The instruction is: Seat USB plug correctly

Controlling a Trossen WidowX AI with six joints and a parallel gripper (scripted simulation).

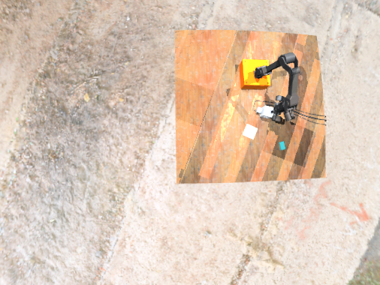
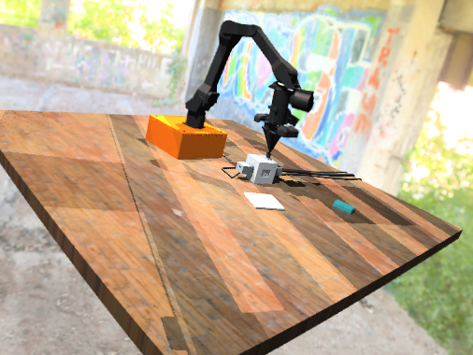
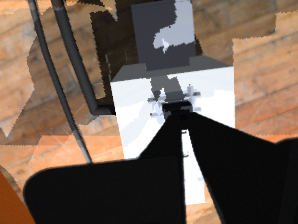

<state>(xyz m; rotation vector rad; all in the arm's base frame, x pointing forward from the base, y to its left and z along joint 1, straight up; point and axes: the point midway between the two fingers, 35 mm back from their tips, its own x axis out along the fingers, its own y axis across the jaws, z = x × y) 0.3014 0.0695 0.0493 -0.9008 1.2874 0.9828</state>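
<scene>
Now: gripper tip 2 cm above the usb plug. The rest, counted from my gripper tip: flat white card (13 cm ahead, 17 cm to the right, 11 cm below); small teal block (28 cm ahead, 10 cm to the left, 10 cm below).
</scene>
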